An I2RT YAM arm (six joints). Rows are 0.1 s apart.
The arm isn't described. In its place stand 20 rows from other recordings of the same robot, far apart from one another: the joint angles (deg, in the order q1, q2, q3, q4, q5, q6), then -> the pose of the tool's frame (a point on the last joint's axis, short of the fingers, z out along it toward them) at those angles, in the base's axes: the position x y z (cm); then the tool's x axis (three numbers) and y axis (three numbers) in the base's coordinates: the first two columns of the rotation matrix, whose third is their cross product.
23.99 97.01 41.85 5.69 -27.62 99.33 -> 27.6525 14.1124 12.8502 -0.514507 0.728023 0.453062 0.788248 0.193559 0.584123
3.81 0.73 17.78 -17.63 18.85 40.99 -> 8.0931 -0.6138 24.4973 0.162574 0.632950 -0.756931 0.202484 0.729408 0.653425
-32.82 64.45 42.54 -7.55 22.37 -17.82 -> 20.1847 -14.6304 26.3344 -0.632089 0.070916 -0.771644 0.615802 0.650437 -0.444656
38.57 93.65 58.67 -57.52 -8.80 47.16 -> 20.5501 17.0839 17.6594 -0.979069 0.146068 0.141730 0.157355 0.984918 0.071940
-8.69 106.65 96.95 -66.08 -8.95 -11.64 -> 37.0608 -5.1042 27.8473 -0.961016 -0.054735 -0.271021 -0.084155 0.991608 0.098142
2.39 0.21 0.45 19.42 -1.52 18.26 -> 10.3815 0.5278 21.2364 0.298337 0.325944 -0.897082 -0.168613 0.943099 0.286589
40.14 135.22 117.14 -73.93 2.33 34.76 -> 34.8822 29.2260 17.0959 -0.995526 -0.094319 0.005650 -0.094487 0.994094 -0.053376
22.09 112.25 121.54 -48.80 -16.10 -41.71 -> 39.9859 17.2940 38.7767 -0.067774 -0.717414 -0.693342 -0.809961 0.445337 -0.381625
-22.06 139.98 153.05 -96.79 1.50 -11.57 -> 42.5277 -17.3347 28.8188 -0.978345 0.180135 -0.101946 0.185653 0.981470 -0.047430
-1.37 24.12 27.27 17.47 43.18 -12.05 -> 11.3321 -2.7078 32.9959 0.207004 -0.157227 -0.965624 0.716713 0.696203 0.040285
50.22 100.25 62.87 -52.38 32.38 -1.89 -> 20.5658 21.7219 16.8163 -0.618130 -0.785960 0.013476 -0.668330 0.516439 -0.535374
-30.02 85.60 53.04 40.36 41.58 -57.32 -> 28.1034 -18.9673 30.9095 -0.730744 -0.304929 -0.610762 0.608379 0.114942 -0.785279
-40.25 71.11 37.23 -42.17 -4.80 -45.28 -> 15.2869 -12.5510 17.0273 -0.967760 -0.108446 -0.227335 -0.084111 0.989896 -0.114154
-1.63 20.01 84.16 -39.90 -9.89 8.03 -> -7.5586 0.8268 49.5280 0.388575 0.126614 -0.912677 -0.184607 0.981128 0.057513
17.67 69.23 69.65 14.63 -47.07 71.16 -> 24.5357 10.5519 44.7649 -0.753385 0.436531 -0.491785 -0.518477 0.065669 0.852566
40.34 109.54 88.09 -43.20 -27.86 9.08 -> 29.6730 27.3829 23.3230 -0.794573 -0.491754 -0.356135 -0.607008 0.629853 0.484590
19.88 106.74 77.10 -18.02 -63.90 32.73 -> 36.4392 16.5760 23.1024 -0.973175 -0.098960 -0.207694 -0.228508 0.310913 0.922560
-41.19 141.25 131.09 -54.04 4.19 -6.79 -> 39.3584 -34.7892 19.5998 -0.753248 0.502495 -0.424401 0.595850 0.794560 -0.116777
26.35 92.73 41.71 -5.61 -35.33 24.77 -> 25.0741 14.7171 13.8435 -0.950651 -0.089425 -0.297095 -0.274057 0.690921 0.668969
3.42 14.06 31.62 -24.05 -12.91 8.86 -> 8.6761 1.3153 29.6472 -0.154568 0.141158 -0.977846 -0.259024 0.949330 0.177985
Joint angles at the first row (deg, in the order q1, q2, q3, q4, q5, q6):
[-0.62 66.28 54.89 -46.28 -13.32 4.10]
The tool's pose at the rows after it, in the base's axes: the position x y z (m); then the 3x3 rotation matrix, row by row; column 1 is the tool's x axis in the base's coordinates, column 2 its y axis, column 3 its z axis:
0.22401 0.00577 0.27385; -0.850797 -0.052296 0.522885; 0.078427 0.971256 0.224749; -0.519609 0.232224 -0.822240
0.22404 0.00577 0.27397; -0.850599 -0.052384 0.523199; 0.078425 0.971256 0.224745; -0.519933 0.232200 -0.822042
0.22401 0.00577 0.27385; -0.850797 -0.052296 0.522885; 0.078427 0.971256 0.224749; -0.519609 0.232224 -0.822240
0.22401 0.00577 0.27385; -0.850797 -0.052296 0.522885; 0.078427 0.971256 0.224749; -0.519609 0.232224 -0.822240
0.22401 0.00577 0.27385; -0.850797 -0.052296 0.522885; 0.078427 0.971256 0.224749; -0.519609 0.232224 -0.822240
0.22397 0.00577 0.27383; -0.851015 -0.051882 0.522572; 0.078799 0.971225 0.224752; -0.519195 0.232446 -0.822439
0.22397 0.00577 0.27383; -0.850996 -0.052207 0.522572; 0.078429 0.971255 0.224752; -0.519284 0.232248 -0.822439
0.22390 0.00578 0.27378; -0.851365 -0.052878 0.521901; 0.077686 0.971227 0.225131; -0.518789 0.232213 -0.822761
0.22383 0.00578 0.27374; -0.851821 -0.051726 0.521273; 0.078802 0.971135 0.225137; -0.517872 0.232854 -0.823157
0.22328 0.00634 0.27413; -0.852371 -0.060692 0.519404; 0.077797 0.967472 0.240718; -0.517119 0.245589 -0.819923
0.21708 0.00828 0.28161; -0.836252 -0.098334 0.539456; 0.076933 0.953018 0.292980; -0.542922 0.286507 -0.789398
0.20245 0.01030 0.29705; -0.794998 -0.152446 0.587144; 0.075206 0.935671 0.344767; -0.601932 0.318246 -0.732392
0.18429 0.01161 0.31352; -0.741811 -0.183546 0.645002; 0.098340 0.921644 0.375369; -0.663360 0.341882 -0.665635
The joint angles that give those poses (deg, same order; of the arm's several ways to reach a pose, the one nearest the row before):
[-0.62 66.28 54.89 -46.28 -13.32 4.08]
[-0.62 66.28 54.92 -46.28 -13.32 4.08]
[-0.62 66.28 54.89 -46.28 -13.32 4.08]
[-0.62 66.28 54.89 -46.28 -13.32 4.08]
[-0.62 66.28 54.89 -46.28 -13.32 4.08]
[-0.62 66.28 54.89 -46.31 -13.32 4.10]
[-0.62 66.28 54.89 -46.31 -13.32 4.08]
[-0.62 66.28 54.89 -46.35 -13.34 4.03]
[-0.62 66.28 54.89 -46.39 -13.34 4.10]
[-0.62 66.17 54.89 -46.50 -14.26 4.05]
[-0.62 64.14 54.89 -46.57 -17.39 4.08]
[-0.62 59.59 54.91 -46.78 -20.56 4.08]
[-0.62 54.24 54.89 -46.74 -22.48 5.61]

